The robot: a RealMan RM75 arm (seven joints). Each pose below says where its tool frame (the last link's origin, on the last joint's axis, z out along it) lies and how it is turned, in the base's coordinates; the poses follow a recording.
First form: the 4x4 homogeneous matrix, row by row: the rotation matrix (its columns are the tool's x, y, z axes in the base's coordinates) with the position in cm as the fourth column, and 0 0 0 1 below. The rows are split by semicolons.
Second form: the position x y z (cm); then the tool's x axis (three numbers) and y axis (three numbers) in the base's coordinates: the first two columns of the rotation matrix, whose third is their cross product. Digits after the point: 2 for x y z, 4 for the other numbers.
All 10 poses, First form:
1: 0.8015, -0.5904, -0.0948, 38.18; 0.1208, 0.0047, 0.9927, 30.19; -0.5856, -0.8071, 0.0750, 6.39; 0, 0, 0, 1
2: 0.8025, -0.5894, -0.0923, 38.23; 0.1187, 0.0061, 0.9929, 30.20; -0.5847, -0.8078, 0.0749, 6.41; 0, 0, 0, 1
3: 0.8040, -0.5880, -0.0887, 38.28; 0.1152, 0.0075, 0.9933, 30.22; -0.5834, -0.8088, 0.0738, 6.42; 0, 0, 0, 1
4: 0.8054, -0.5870, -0.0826, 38.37; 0.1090, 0.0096, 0.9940, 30.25; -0.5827, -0.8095, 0.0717, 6.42; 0, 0, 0, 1
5: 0.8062, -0.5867, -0.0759, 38.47; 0.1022, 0.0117, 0.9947, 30.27; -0.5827, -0.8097, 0.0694, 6.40; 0, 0, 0, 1
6: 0.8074, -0.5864, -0.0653, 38.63; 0.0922, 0.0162, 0.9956, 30.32; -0.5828, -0.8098, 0.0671, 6.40; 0, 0, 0, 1
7: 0.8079, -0.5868, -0.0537, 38.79; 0.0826, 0.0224, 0.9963, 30.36; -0.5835, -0.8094, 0.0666, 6.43; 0, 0, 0, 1
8: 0.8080, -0.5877, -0.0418, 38.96; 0.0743, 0.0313, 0.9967, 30.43; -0.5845, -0.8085, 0.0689, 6.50; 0, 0, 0, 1
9: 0.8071, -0.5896, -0.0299, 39.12; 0.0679, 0.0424, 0.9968, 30.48; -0.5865, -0.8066, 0.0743, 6.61; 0, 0, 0, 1
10: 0.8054, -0.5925, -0.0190, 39.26; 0.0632, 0.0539, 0.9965, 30.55; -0.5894, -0.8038, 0.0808, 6.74; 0, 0, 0, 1
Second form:
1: 38.18, 30.19, 6.39, 0.8015, 0.1208, -0.5856, -0.5904, 0.0047, -0.8071
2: 38.23, 30.20, 6.41, 0.8025, 0.1187, -0.5847, -0.5894, 0.0061, -0.8078
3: 38.28, 30.22, 6.42, 0.8040, 0.1152, -0.5834, -0.5880, 0.0075, -0.8088
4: 38.37, 30.25, 6.42, 0.8054, 0.1090, -0.5827, -0.5870, 0.0096, -0.8095
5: 38.47, 30.27, 6.40, 0.8062, 0.1022, -0.5827, -0.5867, 0.0117, -0.8097
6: 38.63, 30.32, 6.40, 0.8074, 0.0922, -0.5828, -0.5864, 0.0162, -0.8098
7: 38.79, 30.36, 6.43, 0.8079, 0.0826, -0.5835, -0.5868, 0.0224, -0.8094
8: 38.96, 30.43, 6.50, 0.8080, 0.0743, -0.5845, -0.5877, 0.0313, -0.8085
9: 39.12, 30.48, 6.61, 0.8071, 0.0679, -0.5865, -0.5896, 0.0424, -0.8066
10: 39.26, 30.55, 6.74, 0.8054, 0.0632, -0.5894, -0.5925, 0.0539, -0.8038
